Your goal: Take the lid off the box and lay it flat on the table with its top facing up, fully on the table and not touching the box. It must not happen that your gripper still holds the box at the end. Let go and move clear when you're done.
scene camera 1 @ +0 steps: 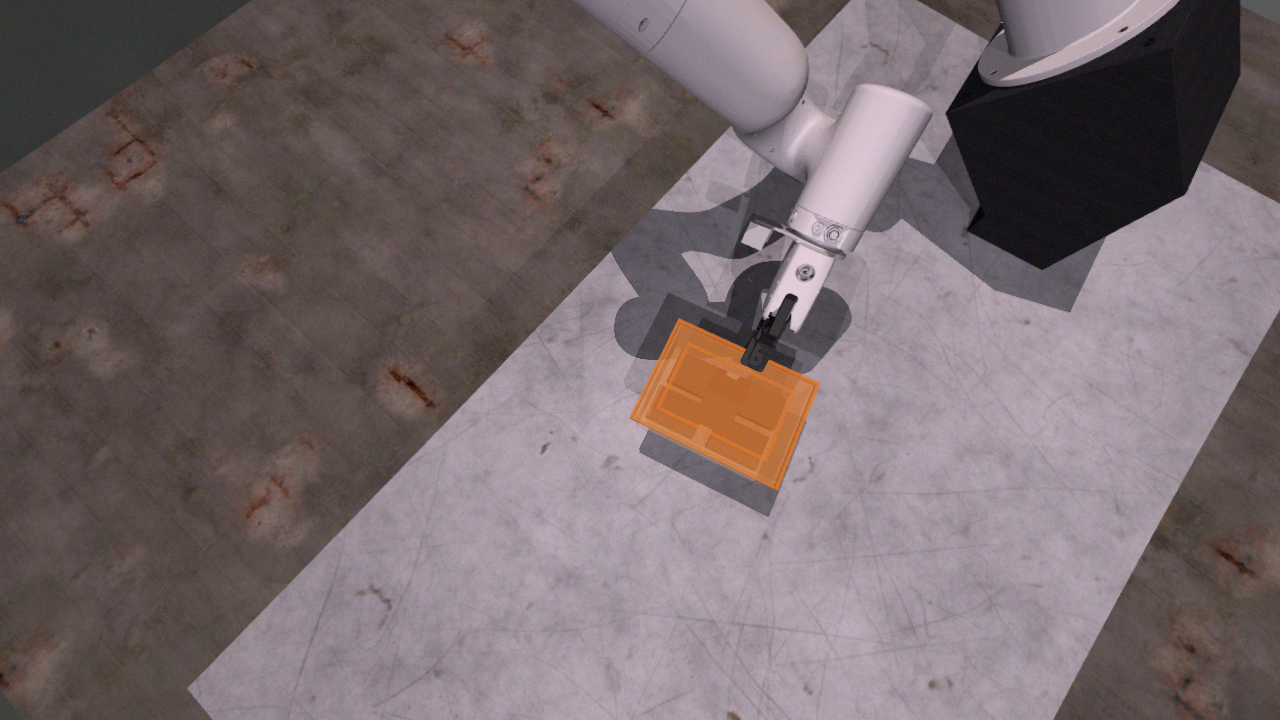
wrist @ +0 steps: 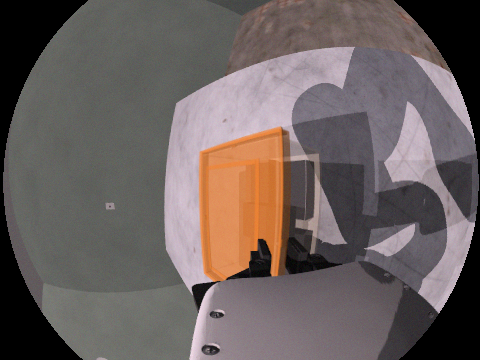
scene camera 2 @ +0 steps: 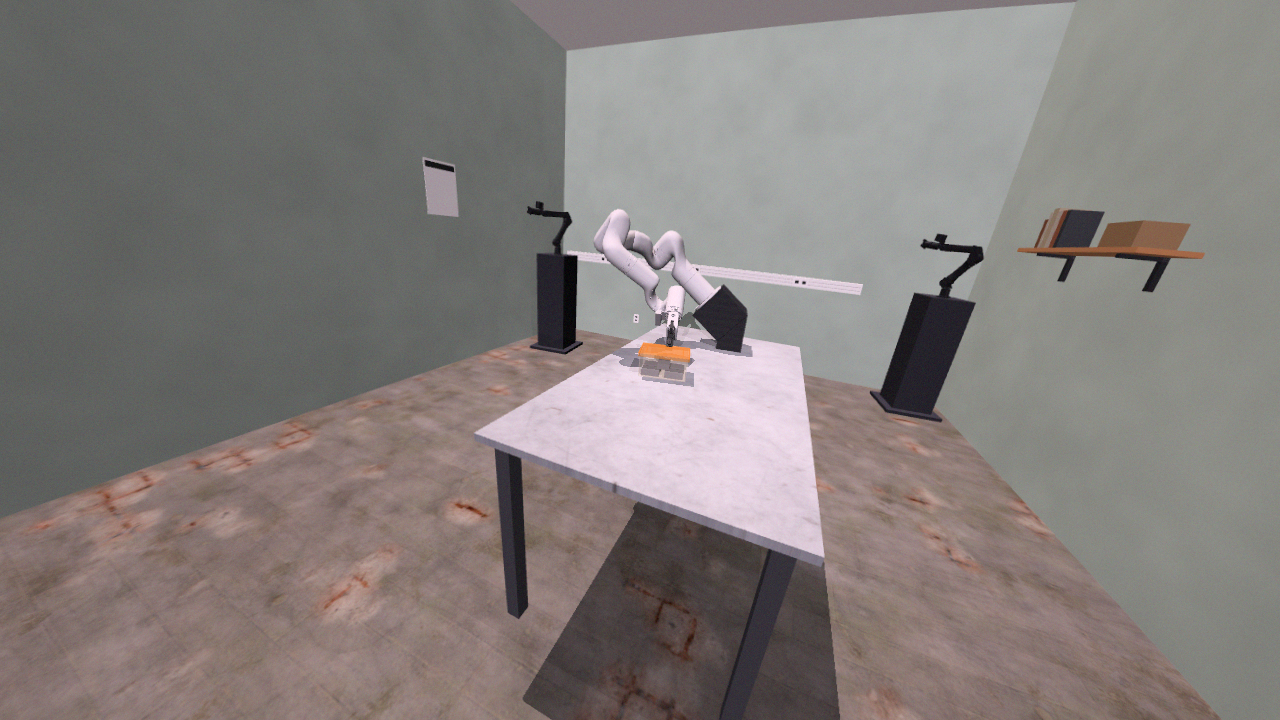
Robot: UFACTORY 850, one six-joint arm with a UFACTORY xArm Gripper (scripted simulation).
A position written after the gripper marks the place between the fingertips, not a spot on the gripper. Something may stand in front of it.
In view: the gripper (scene camera 1: pixel 751 363), an orange lid (scene camera 1: pixel 699 394) and a clear box (scene camera 2: pixel 663 369).
The orange lid is seen too in the wrist view (wrist: pixel 245 184) and in scene camera 2 (scene camera 2: pixel 650 350). The clear box shows as well in the wrist view (wrist: pixel 306 163). The gripper is seen too in the wrist view (wrist: pixel 274 252).
